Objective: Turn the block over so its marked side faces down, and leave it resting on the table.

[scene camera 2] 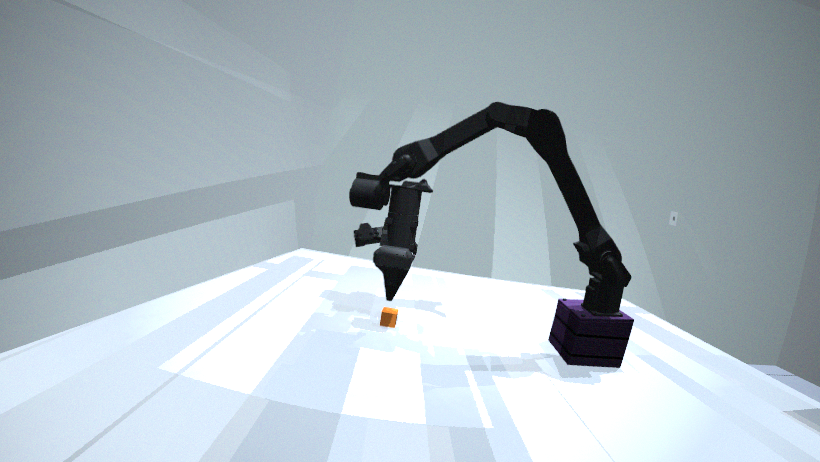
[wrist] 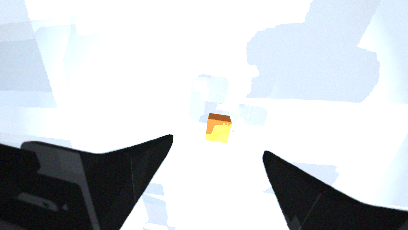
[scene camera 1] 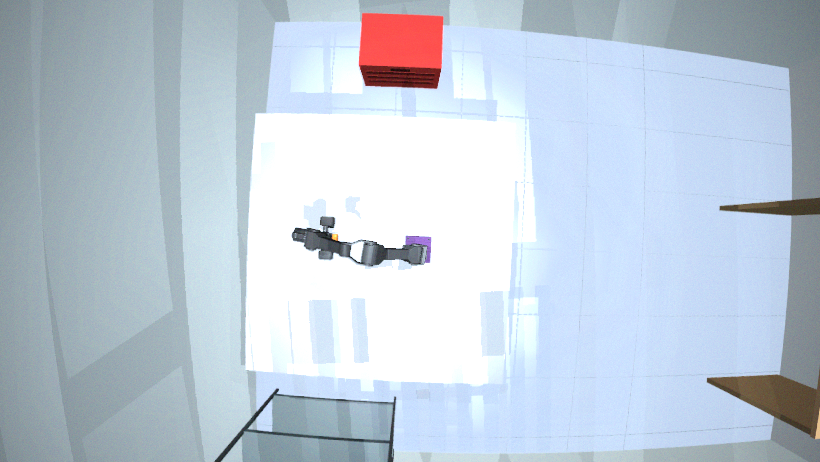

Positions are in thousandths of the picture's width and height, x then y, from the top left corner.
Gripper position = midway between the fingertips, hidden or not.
My gripper (scene camera 2: 479, 637) is open, with nothing in its grasp.
My gripper shows as well in the wrist view (wrist: 531, 637).
